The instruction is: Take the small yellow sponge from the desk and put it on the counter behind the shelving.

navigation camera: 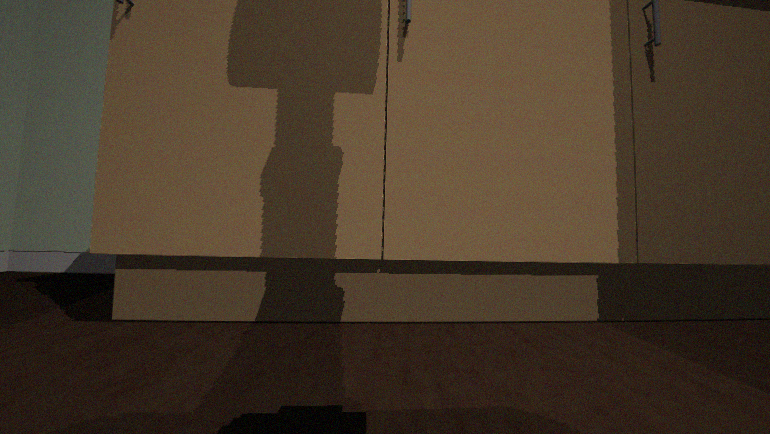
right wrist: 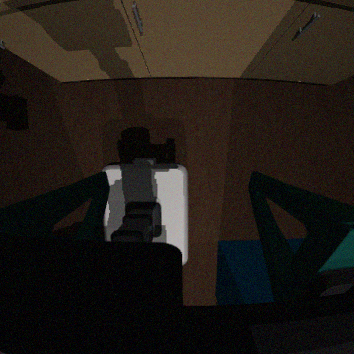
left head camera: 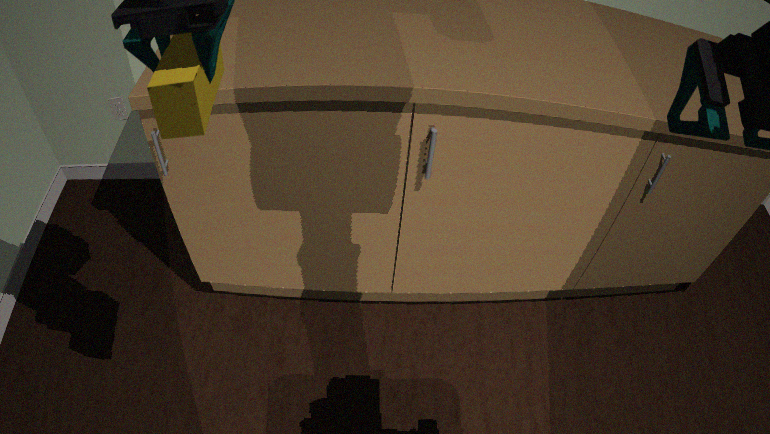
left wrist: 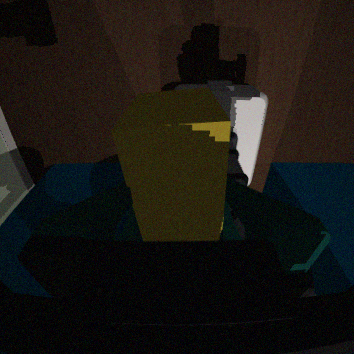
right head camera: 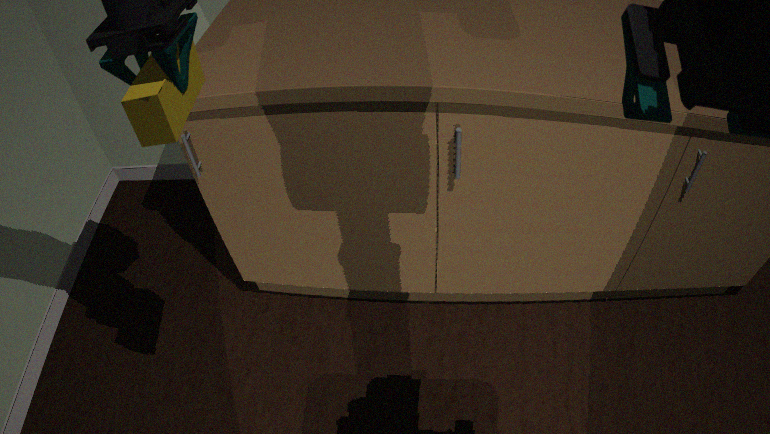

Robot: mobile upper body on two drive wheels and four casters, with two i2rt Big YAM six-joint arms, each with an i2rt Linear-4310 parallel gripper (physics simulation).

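Places are measured from the left arm's base along level axes (x ahead, y left, z up), in metres.
Pixels of known places: left gripper, between the fingertips: (left wrist: 178, 178) (right head camera: 166, 92); right gripper, between the fingertips: (right wrist: 178, 179) (left head camera: 709, 131) (right head camera: 680, 117).
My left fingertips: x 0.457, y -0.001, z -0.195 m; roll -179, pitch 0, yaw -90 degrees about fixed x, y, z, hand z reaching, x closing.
Note:
Behind a point stands the place of what it marks.
The yellow sponge (left head camera: 175, 102) {x 0.407, y -0.006, z -0.181 m} (right head camera: 150, 121) {x 0.407, y -0.007, z -0.191 m} (left wrist: 175, 170) {x 0.486, y 0.000, z -0.159 m} is a block between the fingers of my left gripper (left head camera: 183, 72) {x 0.457, y -0.001, z -0.195 m} (right head camera: 157, 86) {x 0.457, y -0.001, z -0.195 m} (left wrist: 178, 178) {x 0.457, y -0.001, z -0.195 m}, which is shut on it. In both head views it overlaps the front left part of the wooden counter (left head camera: 512, 64) {x 0.964, y -0.475, z -0.500 m} (right head camera: 539, 64) {x 0.950, y -0.479, z -0.500 m}; its height above the top is hard to tell. My right gripper (left head camera: 736, 137) {x 0.348, y -0.448, z -0.132 m} (right head camera: 700, 121) {x 0.348, y -0.448, z -0.132 m} (right wrist: 178, 179) {x 0.348, y -0.448, z -0.132 m} is open and empty, near the counter's front edge at the right of the head views. The desk does not show in the head views.
The counter's cabinet doors (left head camera: 496, 199) {x 0.866, y -0.482, z -0.828 m} (right head camera: 528, 204) {x 0.866, y -0.480, z -0.846 m} (navigation camera: 501, 134) {x 0.866, y -0.529, z -0.968 m} with metal handles stand close in front. A green wall (left head camera: 32, 107) {x 1.471, y 1.286, z -0.959 m} (right head camera: 43, 124) {x 1.234, y 1.296, z -0.810 m} is at the left. Blue panels (left wrist: 320, 200) {x -0.252, y -0.871, z -0.945 m} (right wrist: 240, 270) {x -0.251, y -0.772, z -0.994 m} and my white base (left wrist: 250, 135) {x 0.079, y -0.413, z -1.150 m} (right wrist: 172, 210) {x 0.050, y -0.399, z -1.150 m} show in the wrist views.

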